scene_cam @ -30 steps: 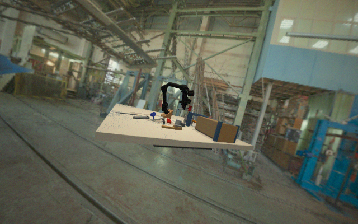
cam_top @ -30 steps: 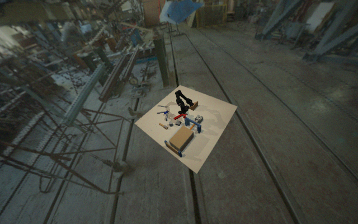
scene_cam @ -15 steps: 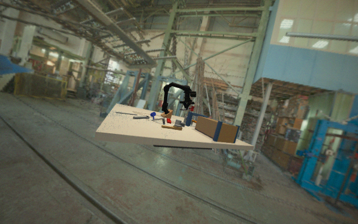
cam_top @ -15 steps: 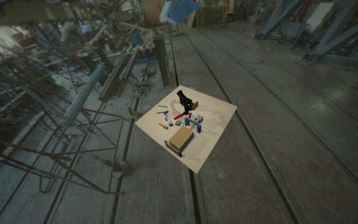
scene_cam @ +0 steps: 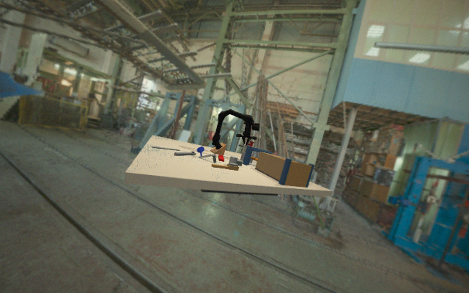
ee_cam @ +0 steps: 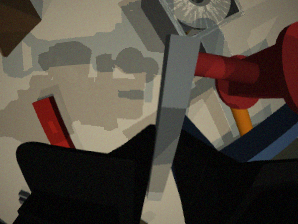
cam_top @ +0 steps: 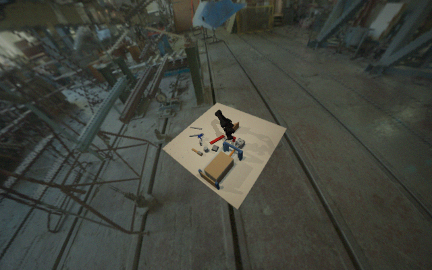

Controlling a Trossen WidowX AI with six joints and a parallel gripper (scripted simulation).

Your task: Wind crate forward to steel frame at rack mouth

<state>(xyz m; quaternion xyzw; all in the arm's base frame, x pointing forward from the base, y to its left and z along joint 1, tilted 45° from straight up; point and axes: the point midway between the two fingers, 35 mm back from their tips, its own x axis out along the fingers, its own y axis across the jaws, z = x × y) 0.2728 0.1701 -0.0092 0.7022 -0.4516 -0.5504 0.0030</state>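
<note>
My gripper tip is now 1 cm past the red knob, 6 cm to the right of it and 2 cm below it. From my gripper tip the other things lie so: winch handle (1 cm to the left, 1 cm above); then blue steel frame (8 cm ahead, 11 cm to the left, 5 cm below); then grey winch (9 cm behind, 11 cm to the left, 12 cm below).
</note>
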